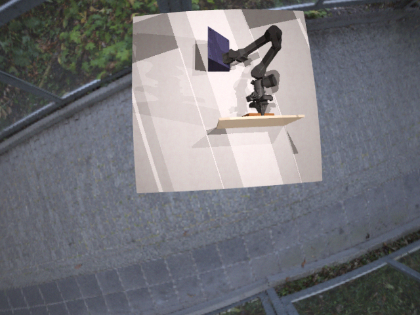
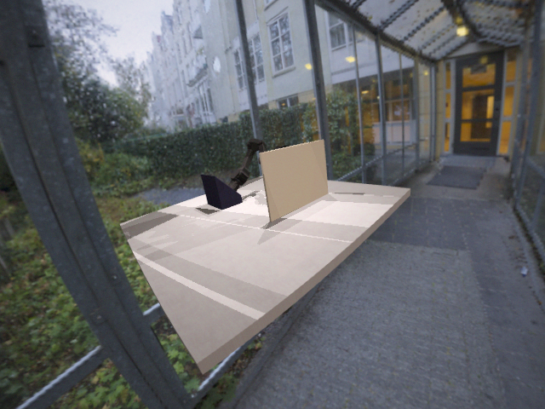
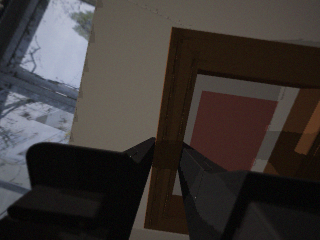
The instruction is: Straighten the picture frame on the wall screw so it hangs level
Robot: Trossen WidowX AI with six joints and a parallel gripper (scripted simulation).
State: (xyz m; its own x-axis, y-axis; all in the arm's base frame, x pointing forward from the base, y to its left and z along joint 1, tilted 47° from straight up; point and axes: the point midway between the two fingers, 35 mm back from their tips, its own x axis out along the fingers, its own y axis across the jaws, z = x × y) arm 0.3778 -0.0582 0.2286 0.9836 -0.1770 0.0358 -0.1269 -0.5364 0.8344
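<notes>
Right now the picture frame is 10 mm to the right of my gripper tip and 50 mm below it. From my gripper tip the other things lie so: beige wall panel 10 mm ahead, 20 mm to the right, 60 mm below.
</notes>
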